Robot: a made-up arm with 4 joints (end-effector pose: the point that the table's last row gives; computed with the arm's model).
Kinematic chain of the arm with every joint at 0, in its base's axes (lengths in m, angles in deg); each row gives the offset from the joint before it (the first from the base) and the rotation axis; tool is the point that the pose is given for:
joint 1: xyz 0 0 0.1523 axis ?
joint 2: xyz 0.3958 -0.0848 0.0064 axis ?
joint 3: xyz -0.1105 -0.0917 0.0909 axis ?
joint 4: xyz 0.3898 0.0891 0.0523 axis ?
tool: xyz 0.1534 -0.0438 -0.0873
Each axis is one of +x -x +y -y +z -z.
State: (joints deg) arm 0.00 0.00 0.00 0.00
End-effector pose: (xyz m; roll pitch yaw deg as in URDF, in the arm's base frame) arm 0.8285 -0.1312 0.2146 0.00 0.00 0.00
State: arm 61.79 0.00 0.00 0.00
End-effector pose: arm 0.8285 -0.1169 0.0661 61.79 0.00 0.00
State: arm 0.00 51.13 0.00 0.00
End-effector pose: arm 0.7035 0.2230 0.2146 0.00 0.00 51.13
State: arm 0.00 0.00 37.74 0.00
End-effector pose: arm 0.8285 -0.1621 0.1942 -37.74 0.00 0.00
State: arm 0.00 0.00 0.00 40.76
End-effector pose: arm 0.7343 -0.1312 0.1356 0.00 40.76 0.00
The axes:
joint 1: +x
joint 2: +z
joint 3: -x
joint 4: +y

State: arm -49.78 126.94 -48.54 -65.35
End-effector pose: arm 0.2842 0.4112 0.0285 53.19 10.28 72.63
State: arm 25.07 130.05 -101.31 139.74
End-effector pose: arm 0.4196 0.0081 0.3083 81.47 17.79 -89.64
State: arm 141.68 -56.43 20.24 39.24
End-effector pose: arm 0.5120 0.3436 -0.0890 143.62 0.55 75.76
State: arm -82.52 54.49 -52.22 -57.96
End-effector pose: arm 0.7878 0.2367 0.0125 -14.48 -1.45 31.37
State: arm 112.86 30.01 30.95 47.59
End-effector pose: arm 0.7287 0.0361 0.1407 66.07 -14.70 36.86
